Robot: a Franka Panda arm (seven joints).
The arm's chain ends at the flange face. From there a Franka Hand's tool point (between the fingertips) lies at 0.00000 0.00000 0.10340 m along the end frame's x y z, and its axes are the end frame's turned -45 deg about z.
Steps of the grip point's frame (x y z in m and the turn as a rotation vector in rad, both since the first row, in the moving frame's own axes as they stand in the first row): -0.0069 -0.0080 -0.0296 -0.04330 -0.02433 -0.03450; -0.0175 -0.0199 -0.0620 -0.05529 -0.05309 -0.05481; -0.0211 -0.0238 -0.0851 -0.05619 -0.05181 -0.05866
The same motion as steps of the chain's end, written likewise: -0.0120 -0.0057 -0.0295 -0.04782 0.01341 -0.03450; -0.0268 -0.0096 -0.0617 -0.07664 0.00156 -0.05481; -0.0323 -0.0098 -0.0848 -0.07637 0.00310 -0.05866
